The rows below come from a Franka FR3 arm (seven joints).
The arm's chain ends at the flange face. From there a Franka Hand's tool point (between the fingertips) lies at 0.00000 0.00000 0.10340 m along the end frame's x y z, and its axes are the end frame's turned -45 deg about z.
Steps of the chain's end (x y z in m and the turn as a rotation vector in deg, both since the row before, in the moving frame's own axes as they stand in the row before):
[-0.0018, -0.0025, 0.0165, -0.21, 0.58, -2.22]
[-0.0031, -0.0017, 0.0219, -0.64, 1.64, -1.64]
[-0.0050, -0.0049, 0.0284, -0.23, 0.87, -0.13]
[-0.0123, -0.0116, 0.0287, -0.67, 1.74, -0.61]
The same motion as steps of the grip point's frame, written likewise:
[0.0010, -0.0020, 0.0165, -0.56, 0.26, -2.22]
[0.0003, -0.0005, 0.0219, -1.61, 0.71, -1.64]
[0.0007, -0.0056, 0.0284, -0.78, 0.45, -0.13]
[0.0009, -0.0138, 0.0286, -1.70, 0.76, -0.61]

